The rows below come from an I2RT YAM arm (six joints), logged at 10 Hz.
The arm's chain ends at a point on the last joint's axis. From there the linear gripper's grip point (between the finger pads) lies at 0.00 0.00 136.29 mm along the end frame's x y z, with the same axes.
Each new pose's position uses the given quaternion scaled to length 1; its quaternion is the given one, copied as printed.
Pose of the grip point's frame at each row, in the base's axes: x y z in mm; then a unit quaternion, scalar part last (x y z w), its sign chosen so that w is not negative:
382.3, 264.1, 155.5, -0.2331, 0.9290, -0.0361, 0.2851
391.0, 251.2, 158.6, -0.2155, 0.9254, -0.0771, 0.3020
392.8, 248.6, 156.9, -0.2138, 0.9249, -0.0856, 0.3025
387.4, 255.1, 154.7, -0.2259, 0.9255, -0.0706, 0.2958
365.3, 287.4, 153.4, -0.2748, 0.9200, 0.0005, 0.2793
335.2, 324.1, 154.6, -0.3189, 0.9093, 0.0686, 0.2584
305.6, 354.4, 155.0, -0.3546, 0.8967, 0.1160, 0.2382
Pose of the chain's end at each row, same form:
307.8, 255.1, 269.3, -0.2331, 0.9290, -0.0361, 0.2851
310.3, 252.9, 268.4, -0.2155, 0.9254, -0.0771, 0.3020
311.5, 252.6, 266.2, -0.2138, 0.9249, -0.0856, 0.3025
308.4, 254.7, 265.8, -0.2259, 0.9255, -0.0706, 0.2958
295.3, 266.4, 268.4, -0.2748, 0.9200, 0.0005, 0.2793
277.1, 284.6, 271.4, -0.3189, 0.9093, 0.0686, 0.2584
258.6, 303.0, 272.2, -0.3546, 0.8967, 0.1160, 0.2382

